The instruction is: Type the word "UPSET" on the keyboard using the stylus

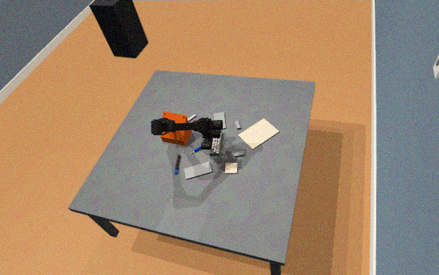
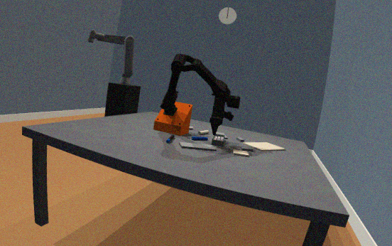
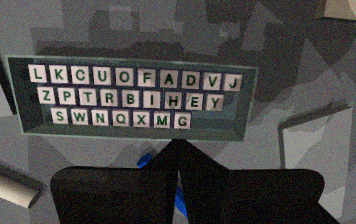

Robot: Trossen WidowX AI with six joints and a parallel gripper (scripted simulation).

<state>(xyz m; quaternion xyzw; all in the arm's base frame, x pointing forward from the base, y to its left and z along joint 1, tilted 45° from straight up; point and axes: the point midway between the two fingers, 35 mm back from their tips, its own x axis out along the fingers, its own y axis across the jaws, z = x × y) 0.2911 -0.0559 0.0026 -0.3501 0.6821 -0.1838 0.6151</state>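
Right now the blue stylus is 9 cm behind my gripper tip, 4 cm to the right of it and 3 cm below it. The rest, counted from my gripper tip: cream square: 17 cm ahead, 11 cm to the right, 4 cm below; grey slab: 3 cm behind, 23 cm to the left, 4 cm below; grey plate: 2 cm behind, 18 cm to the right, 4 cm below.
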